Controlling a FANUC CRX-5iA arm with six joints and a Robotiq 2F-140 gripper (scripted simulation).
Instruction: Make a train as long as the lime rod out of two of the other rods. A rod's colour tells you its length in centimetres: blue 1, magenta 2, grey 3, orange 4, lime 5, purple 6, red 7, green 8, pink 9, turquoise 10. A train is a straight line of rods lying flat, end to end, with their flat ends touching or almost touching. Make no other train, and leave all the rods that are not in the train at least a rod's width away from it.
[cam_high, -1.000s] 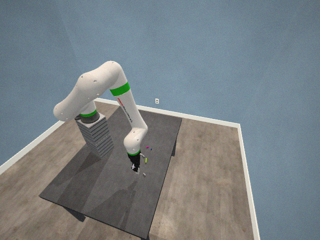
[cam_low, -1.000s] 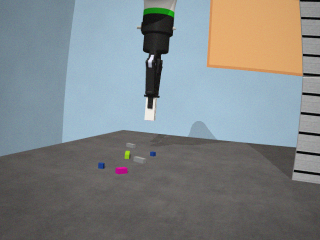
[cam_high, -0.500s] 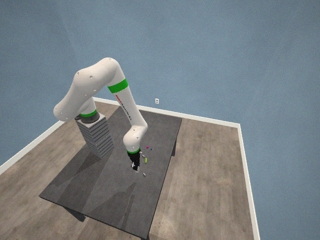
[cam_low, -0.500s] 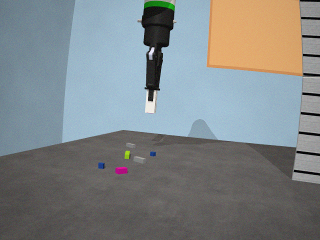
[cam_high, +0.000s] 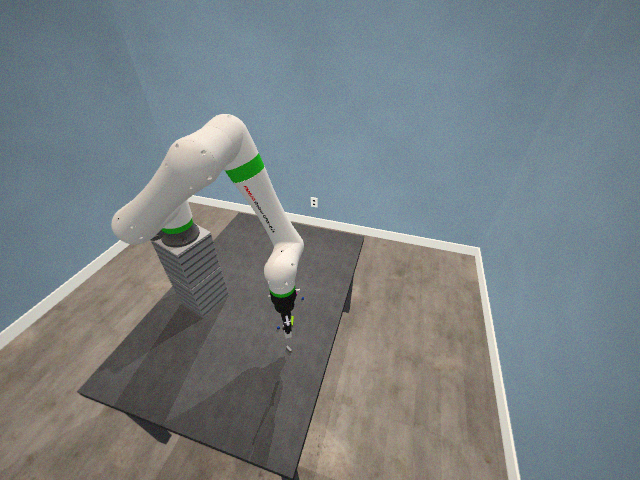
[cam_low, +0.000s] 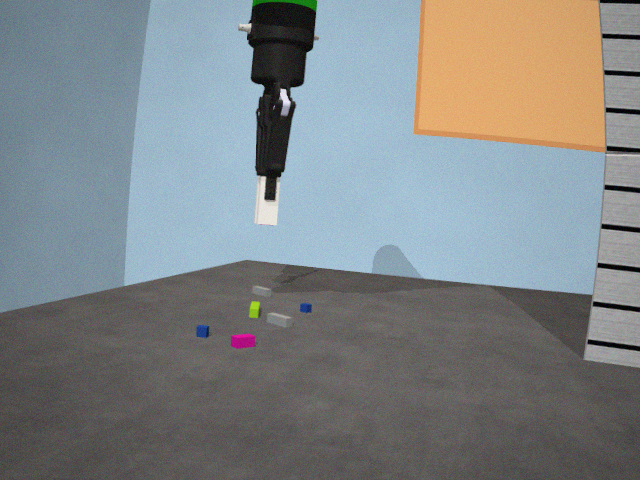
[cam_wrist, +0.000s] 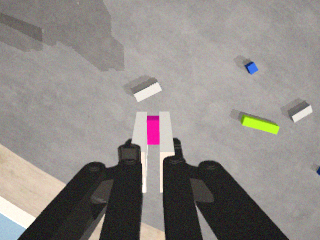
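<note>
Now: hand 13 cm to the right of the lime rod, 13 cm above it and 2 cm past it.
</note>
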